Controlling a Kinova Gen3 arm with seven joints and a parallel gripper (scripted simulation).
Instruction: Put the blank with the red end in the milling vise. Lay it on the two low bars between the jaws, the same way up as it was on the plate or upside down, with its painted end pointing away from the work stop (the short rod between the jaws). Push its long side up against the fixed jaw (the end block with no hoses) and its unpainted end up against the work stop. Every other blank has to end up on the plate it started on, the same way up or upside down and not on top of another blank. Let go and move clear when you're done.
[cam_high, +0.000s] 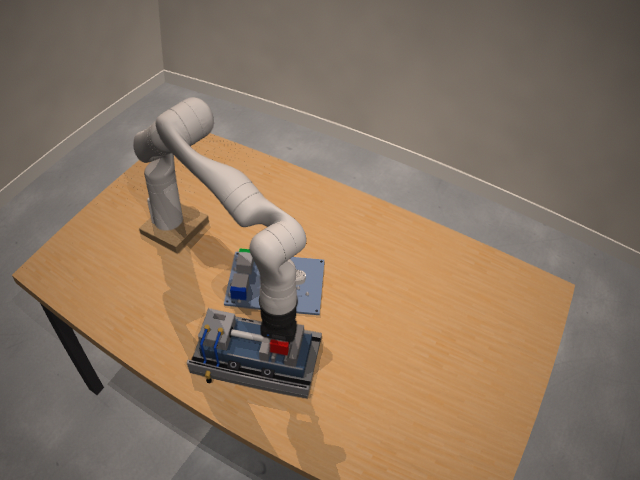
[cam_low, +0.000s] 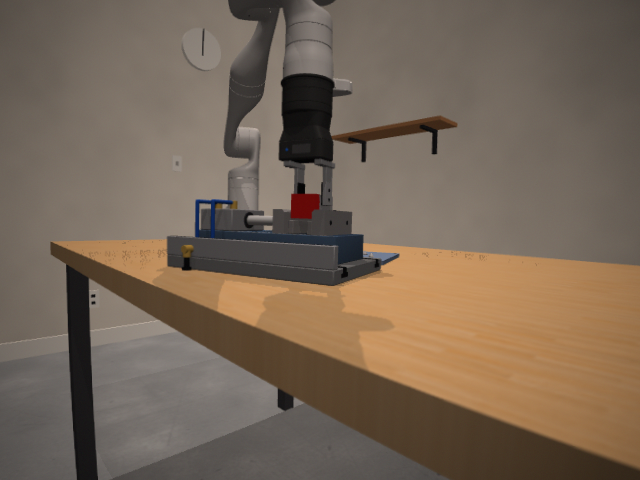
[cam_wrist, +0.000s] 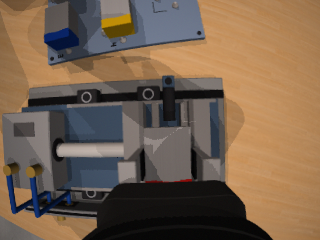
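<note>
Right now my hand is 3 cm short of the fixed jaw, 1 cm to the right of it and 4 cm above it. From my hand the other things lie so: moving jaw 3 cm behind, 4 cm below; work stop 1 cm behind, 5 cm to the left, 3 cm below; red-ended blank 2 cm below.
</note>
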